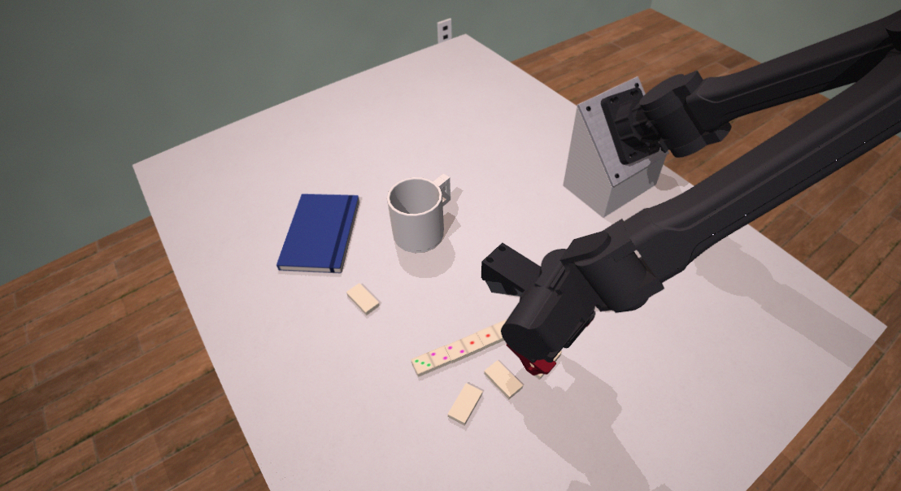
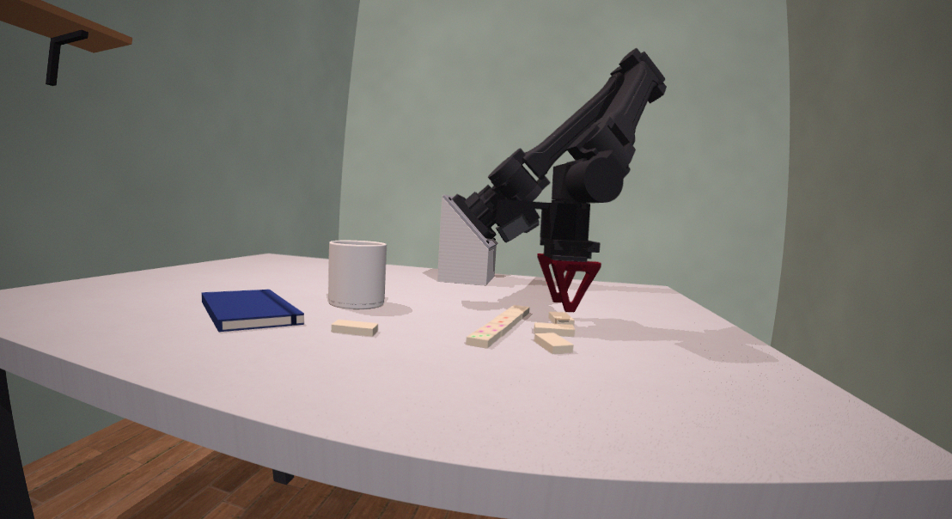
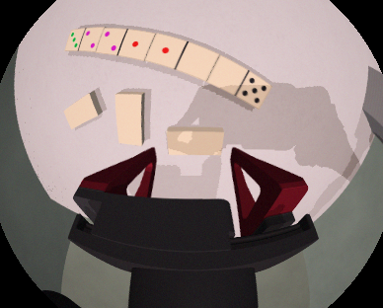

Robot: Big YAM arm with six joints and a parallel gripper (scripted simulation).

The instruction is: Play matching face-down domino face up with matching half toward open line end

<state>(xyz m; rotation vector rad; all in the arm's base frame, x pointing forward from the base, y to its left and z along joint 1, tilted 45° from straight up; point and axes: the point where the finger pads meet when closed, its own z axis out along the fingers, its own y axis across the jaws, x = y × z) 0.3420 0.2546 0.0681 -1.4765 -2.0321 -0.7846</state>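
Right now the domino is 30 mm below my hand. From my hand the other things lie so: white mug 30 mm ahead, 320 mm to the right, 10 mm above; blue notebook 180 mm ahead, 420 mm to the right, 20 mm below.
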